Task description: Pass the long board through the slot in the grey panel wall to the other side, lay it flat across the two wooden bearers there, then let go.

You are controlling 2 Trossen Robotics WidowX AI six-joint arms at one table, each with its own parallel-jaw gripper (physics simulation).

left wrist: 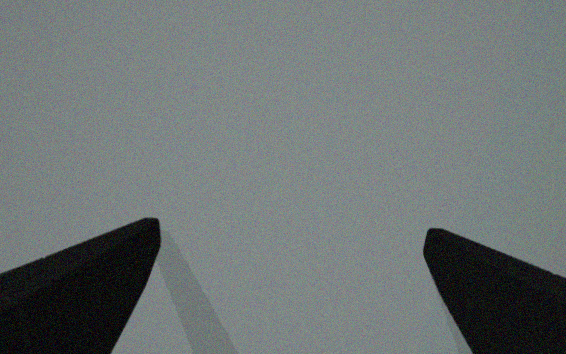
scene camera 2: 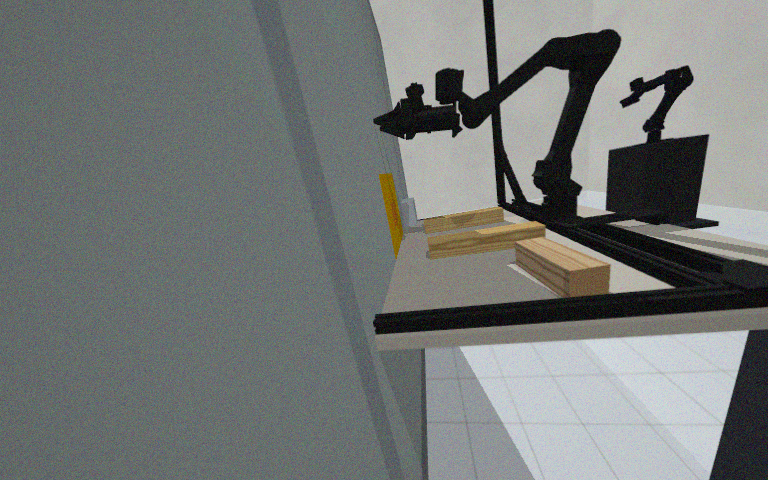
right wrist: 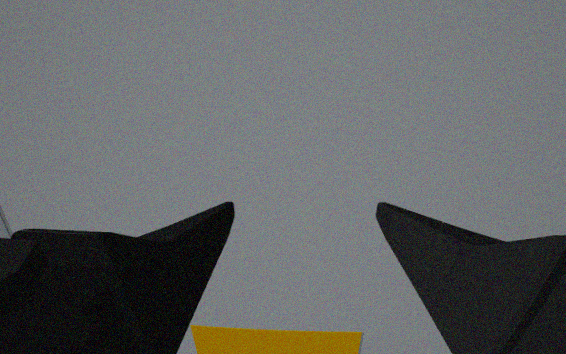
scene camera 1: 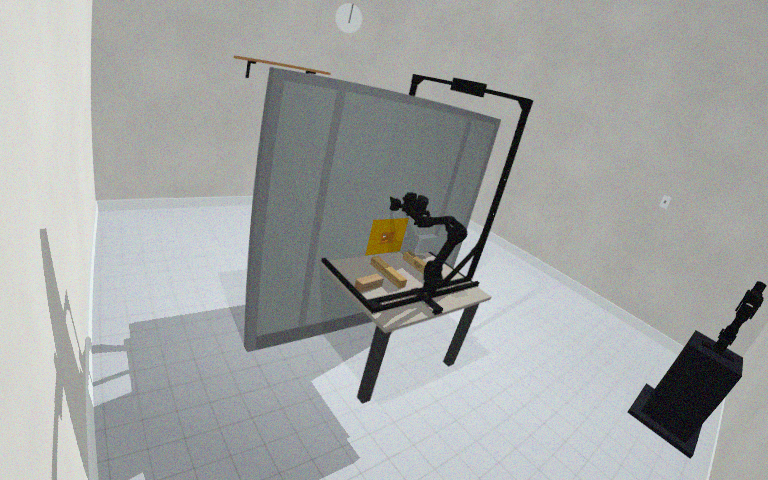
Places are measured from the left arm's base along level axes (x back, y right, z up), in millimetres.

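Where they show: left gripper, fingertip midpoint: (left wrist: 294, 235) (scene camera 2: 376, 125) (scene camera 1: 396, 197); right gripper, fingertip midpoint: (right wrist: 304, 209); left arm's base at its link origin: (scene camera 2: 559, 218) (scene camera 1: 429, 290).
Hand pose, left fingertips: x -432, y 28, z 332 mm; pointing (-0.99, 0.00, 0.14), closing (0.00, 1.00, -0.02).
Each offset is from my left fingertips to the centre of the thing. "spot": to the spot under its first point. Level surfaces: height alone.
The grey panel wall (scene camera 1: 294, 198) (scene camera 2: 198, 226) (left wrist: 300, 125) (right wrist: 300, 100) carries a yellow plate (scene camera 1: 374, 244) (scene camera 2: 387, 189) (right wrist: 277, 342) around the slot. A small orange-brown patch shows at the slot; I cannot tell whether it is the long board, which does not show clearly in any view. Two wooden bearers @(dy -129, dx +214, dz -329 mm) (scene camera 1: 388, 271) (scene camera 2: 485, 240) lie side by side on the table @(dz -351 mm) (scene camera 1: 351, 263) (scene camera 2: 453, 283). My left gripper (scene camera 1: 391, 203) (scene camera 2: 378, 124) (left wrist: 294, 235) is open and empty, above the plate and close to the wall. My right gripper (right wrist: 304, 209) is open and empty, facing the wall above the plate.
A shorter wooden block @(dy -299, dx +282, dz -328 mm) (scene camera 1: 369, 282) (scene camera 2: 557, 264) lies beside the nearer bearer. A pale box @(spot: dy +286, dx +50, dz -287 mm) (scene camera 1: 425, 243) (scene camera 2: 411, 212) is by the wall. Black rails @(spot: dy -408, dx +242, dz -337 mm) (scene camera 1: 345, 283) (scene camera 2: 481, 313) edge the table. A black gantry post (scene camera 1: 506, 169) (scene camera 2: 493, 84) rises behind the left arm. Another arm stands on a black pedestal (scene camera 1: 693, 384) (scene camera 2: 656, 181).
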